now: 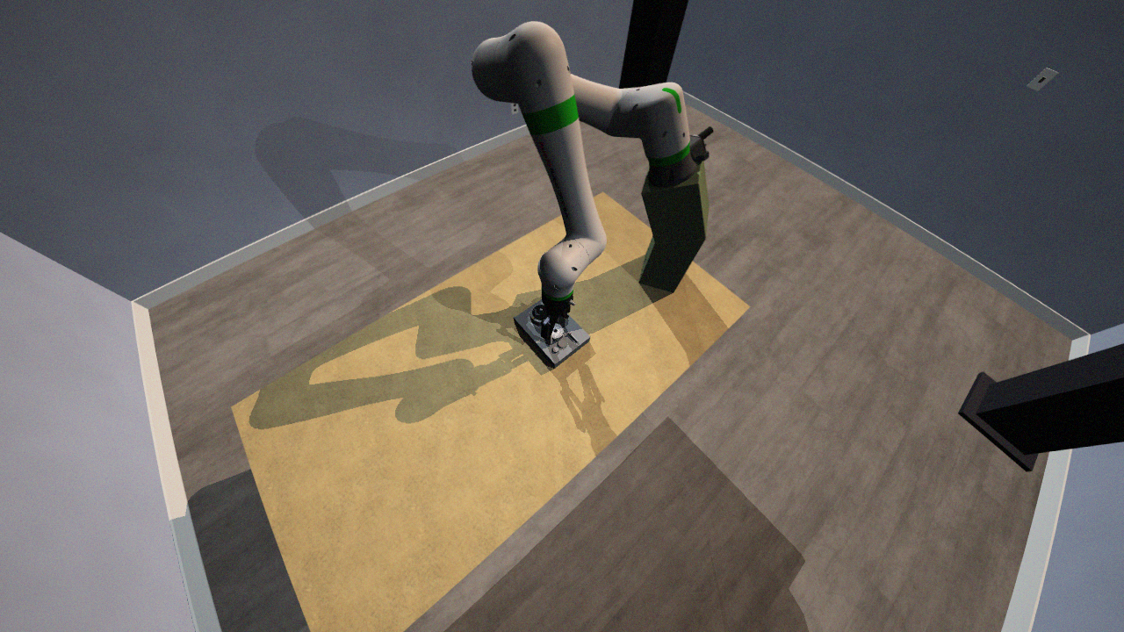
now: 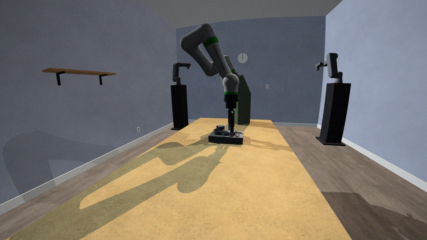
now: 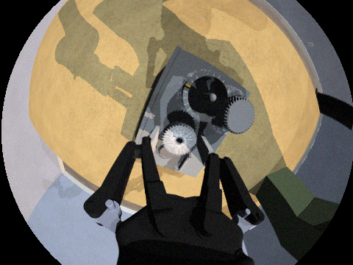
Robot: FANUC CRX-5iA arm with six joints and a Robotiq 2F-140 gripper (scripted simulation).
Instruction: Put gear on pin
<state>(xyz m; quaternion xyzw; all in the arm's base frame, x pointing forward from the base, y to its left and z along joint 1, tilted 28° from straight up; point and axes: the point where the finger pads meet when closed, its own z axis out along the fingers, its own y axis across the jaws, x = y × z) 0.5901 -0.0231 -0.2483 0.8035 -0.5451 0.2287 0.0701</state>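
Now: hand 20 mm above the light toothed gear. The rest, counted from my hand: peg 40 mm to the left, 40 mm behind, 30 mm below.
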